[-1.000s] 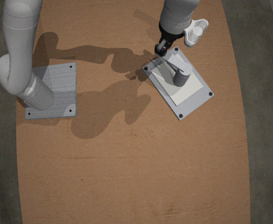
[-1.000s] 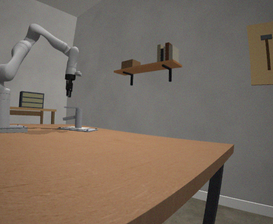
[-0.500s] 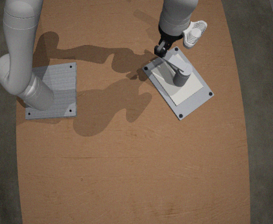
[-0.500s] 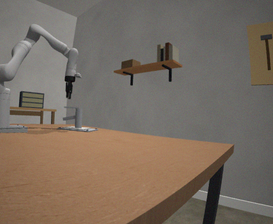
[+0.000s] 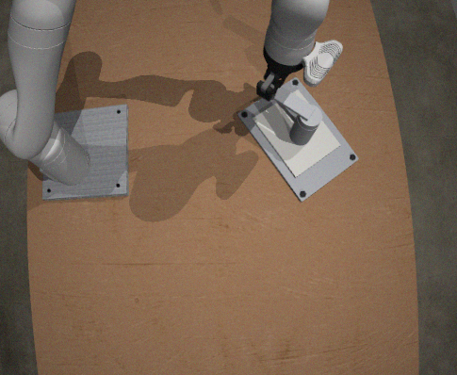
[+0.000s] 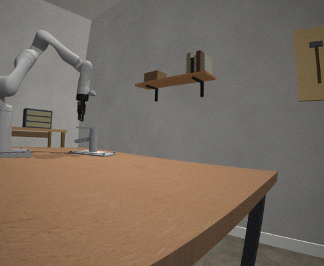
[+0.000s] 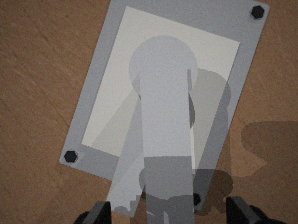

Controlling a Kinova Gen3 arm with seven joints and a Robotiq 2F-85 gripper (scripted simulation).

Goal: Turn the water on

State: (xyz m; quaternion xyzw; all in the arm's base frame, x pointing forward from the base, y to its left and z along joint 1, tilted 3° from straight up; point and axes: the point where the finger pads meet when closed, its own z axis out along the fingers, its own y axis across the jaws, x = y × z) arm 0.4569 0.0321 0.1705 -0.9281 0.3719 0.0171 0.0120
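The flat lever is 2 cm ahead of my hand, 2 cm to the right of it and 5 cm below it. From my hand the other things lie so: tap (4 cm ahead, 4 cm to the right, 11 cm below).
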